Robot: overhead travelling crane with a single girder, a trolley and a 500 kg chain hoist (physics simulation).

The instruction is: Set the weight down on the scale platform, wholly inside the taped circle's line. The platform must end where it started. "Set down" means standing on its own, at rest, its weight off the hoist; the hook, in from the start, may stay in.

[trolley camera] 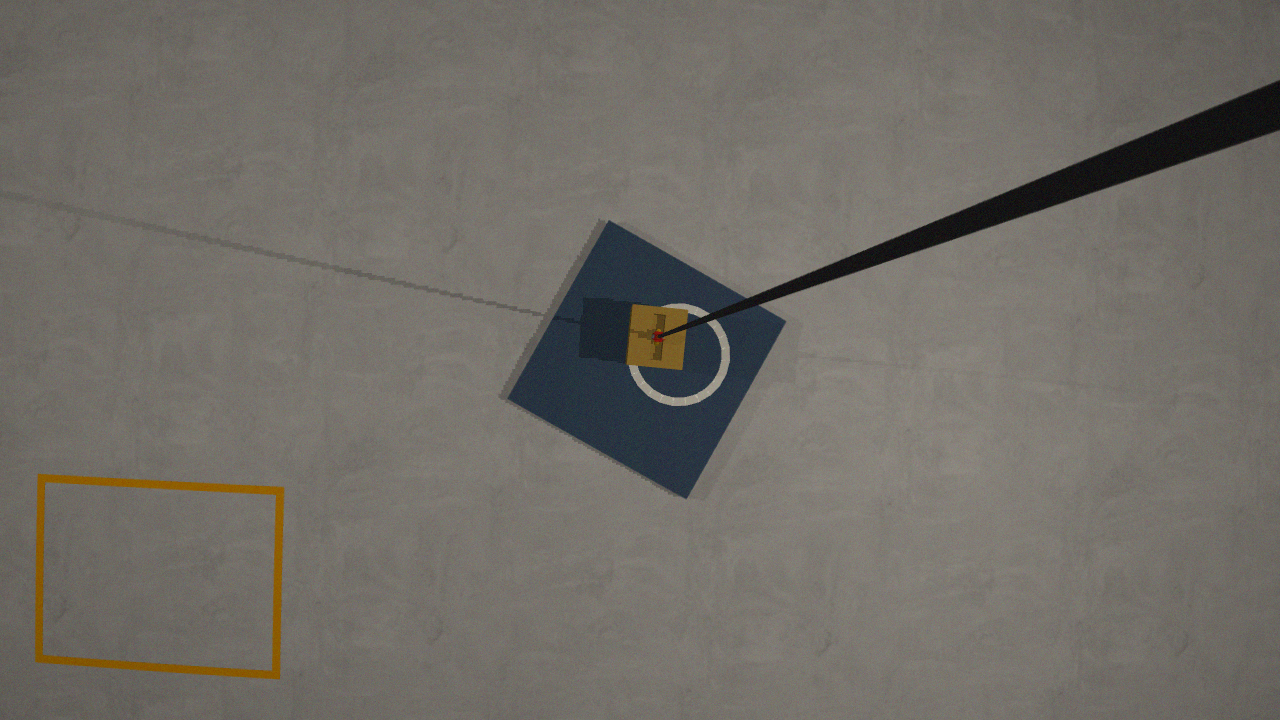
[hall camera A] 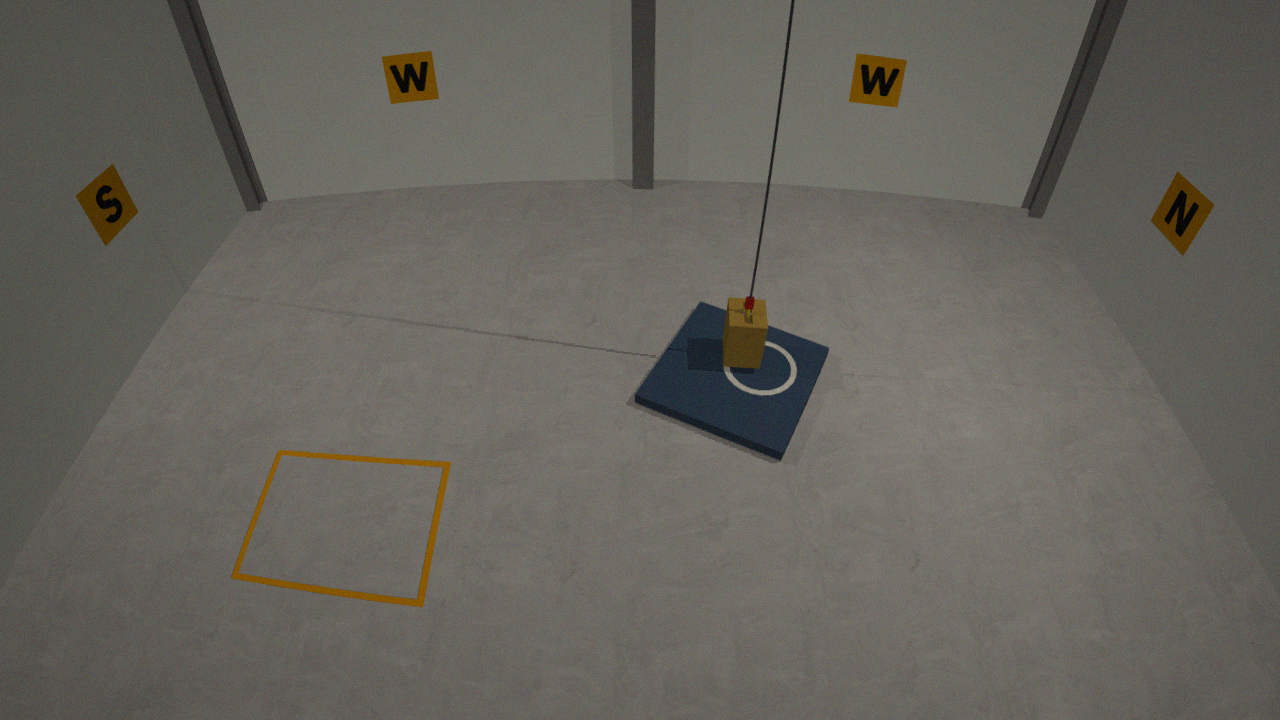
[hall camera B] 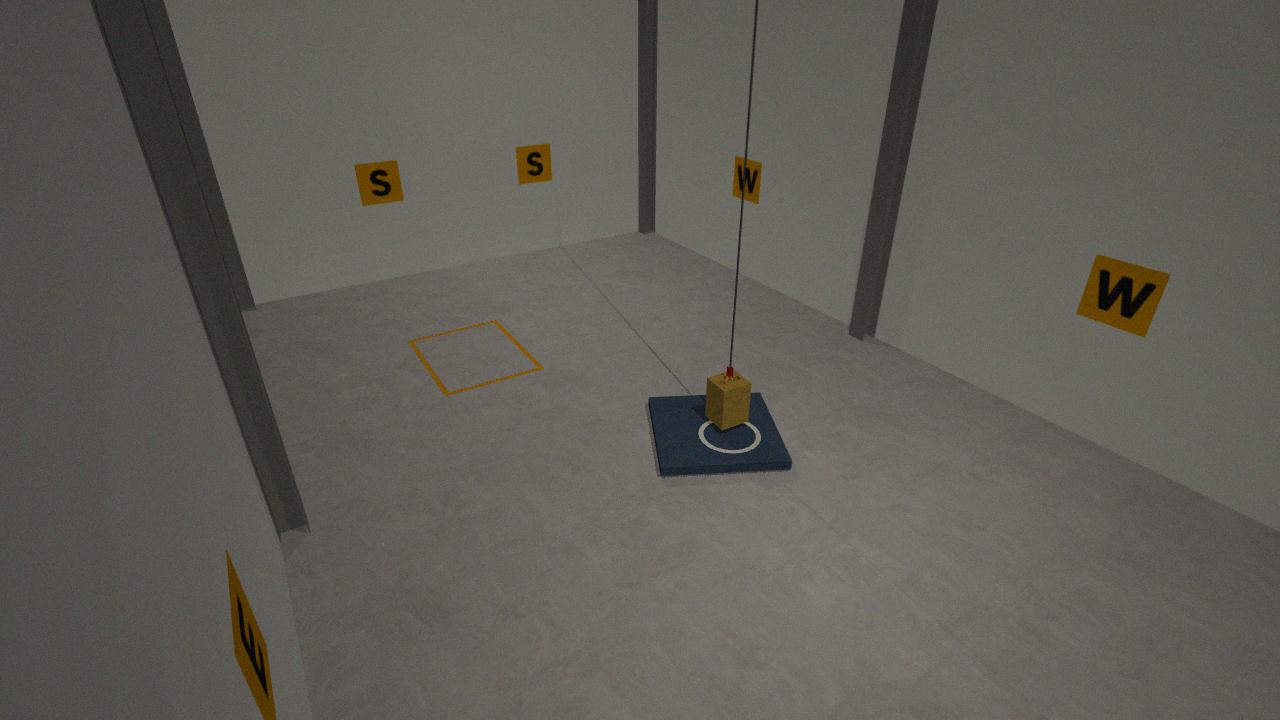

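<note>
The yellow weight (hall camera A: 744, 345) (hall camera B: 726, 402) (trolley camera: 642, 354) hangs upright, low over the dark blue scale platform (hall camera A: 716, 411) (hall camera B: 676, 449) (trolley camera: 586, 394). A thin gap seems to show between its base and the platform, with its shadow falling to the left. The white taped circle (hall camera A: 760, 392) (hall camera B: 732, 450) (trolley camera: 725, 354) is partly hidden by the weight, which covers its upper-left line in the trolley view and reaches past it. My red hook (hall camera A: 749, 304) (hall camera B: 729, 371) (trolley camera: 658, 336) is in the weight's top fitting. The platform lies flat on the floor.
An orange rectangle outline (hall camera A: 358, 457) (hall camera B: 428, 367) (trolley camera: 39, 573) is marked on the floor, to the lower left in the trolley view. The hoist chain (hall camera A: 769, 170) (hall camera B: 739, 232) (trolley camera: 895, 249) runs up from the hook. Walls with grey columns (hall camera A: 642, 89) (hall camera B: 881, 179) stand around.
</note>
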